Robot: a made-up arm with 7 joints.
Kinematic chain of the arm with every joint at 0, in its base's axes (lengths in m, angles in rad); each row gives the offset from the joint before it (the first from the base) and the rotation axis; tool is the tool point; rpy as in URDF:
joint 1: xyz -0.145 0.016 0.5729 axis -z
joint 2: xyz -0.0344 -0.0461 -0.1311 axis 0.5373 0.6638 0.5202
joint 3: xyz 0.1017 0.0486 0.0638 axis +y
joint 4: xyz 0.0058 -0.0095 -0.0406 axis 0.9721 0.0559 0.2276
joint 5: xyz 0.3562 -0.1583 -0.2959 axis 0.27 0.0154 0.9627
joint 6: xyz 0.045 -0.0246 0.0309 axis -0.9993 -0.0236 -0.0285
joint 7: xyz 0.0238 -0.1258 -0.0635 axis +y
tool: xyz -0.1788 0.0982 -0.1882 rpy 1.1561 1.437 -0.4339
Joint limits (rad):
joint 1: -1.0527..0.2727
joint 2: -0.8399..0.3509
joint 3: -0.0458..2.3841
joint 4: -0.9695..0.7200
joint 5: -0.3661..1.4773
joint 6: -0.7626..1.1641
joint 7: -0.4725..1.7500
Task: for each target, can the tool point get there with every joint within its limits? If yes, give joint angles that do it. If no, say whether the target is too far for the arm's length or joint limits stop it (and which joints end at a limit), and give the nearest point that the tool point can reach.
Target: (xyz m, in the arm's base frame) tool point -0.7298 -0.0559 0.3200
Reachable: yes | joints 0.0065 0.0869 1.6684 0.3469 0.1330 0.1790 -0.0585
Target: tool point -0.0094 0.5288 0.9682
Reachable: no: joint limits stop it (at a limit: joint 1, joint 3, joint 4, joint 6, joint 7) | nearest point -0.3854 0.3406 0.7609 | short by 0.469 m
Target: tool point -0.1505 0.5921 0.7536
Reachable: no: joint limits stop it (at a limit: joint 1, joint 3, joint 4, joint 6, joint 7) | nearest point -0.3482 0.4519 0.6060 | short by 0.284 m
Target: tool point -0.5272 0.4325 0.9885
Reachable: no: joint limits stop it (at a limit: joint 1, joint 3, joint 4, joint 5, joint 7) | nearest point -0.5490 0.3254 0.8664 | short by 0.164 m
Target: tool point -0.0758 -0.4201 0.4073
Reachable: yes | joints -0.3818 -0.4403 1.1644 -0.5401 -0.1251 1.0056 0.5705
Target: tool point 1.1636 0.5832 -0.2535
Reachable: no: too far | nearest point 0.5775 0.3292 0.0744 | short by 0.718 m
